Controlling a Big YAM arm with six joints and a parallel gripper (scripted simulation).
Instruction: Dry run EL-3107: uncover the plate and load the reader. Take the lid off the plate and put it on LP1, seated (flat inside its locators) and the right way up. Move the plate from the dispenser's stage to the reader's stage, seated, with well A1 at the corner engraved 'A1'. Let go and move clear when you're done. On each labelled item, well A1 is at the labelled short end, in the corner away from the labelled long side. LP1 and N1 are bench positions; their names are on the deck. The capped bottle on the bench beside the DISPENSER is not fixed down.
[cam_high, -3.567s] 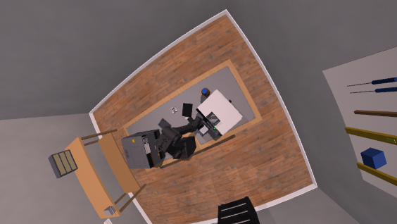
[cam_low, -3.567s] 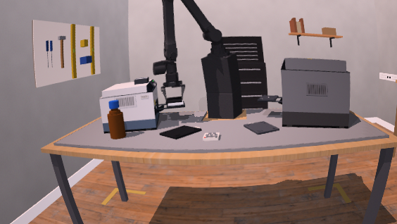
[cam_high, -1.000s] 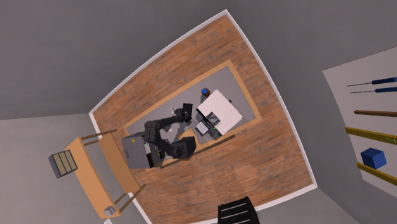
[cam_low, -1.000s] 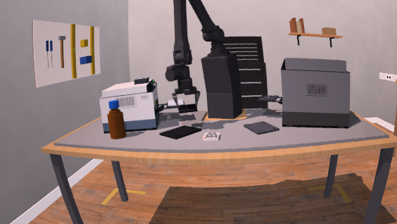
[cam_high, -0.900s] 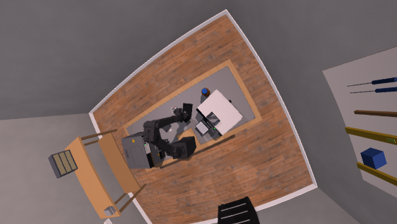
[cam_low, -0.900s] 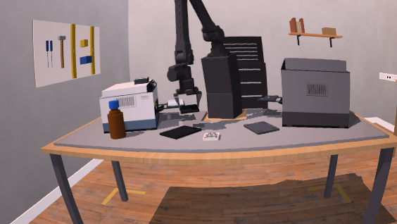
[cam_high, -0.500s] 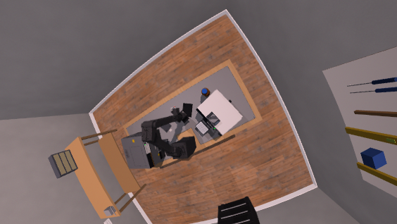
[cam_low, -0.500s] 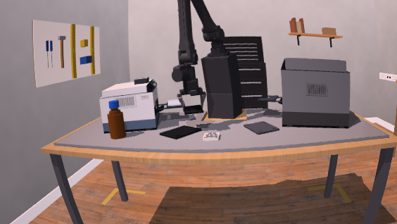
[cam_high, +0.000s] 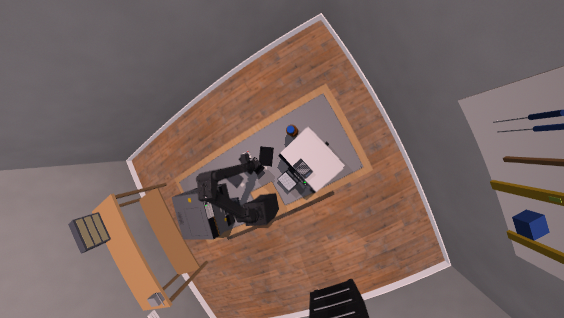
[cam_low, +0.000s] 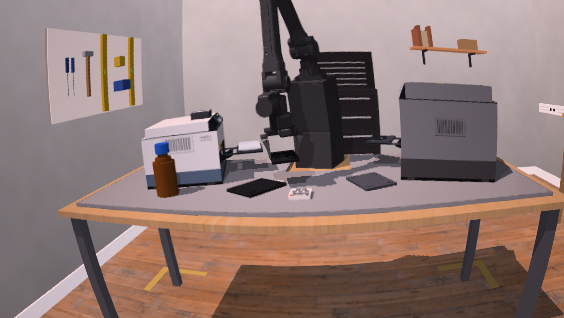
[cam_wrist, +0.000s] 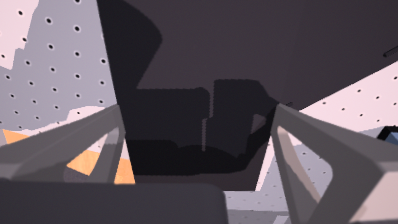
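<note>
Now: the LP1 pad 30 mm behind my hand, 290 mm to the left of it and 100 mm below it. From my hand the other things lie so: lid (right at my hand); then flat black pad (50 mm ahead, 80 mm to the right, 100 mm below); then LP1 label (120 mm behind, 230 mm to the left, 100 mm below).
</note>
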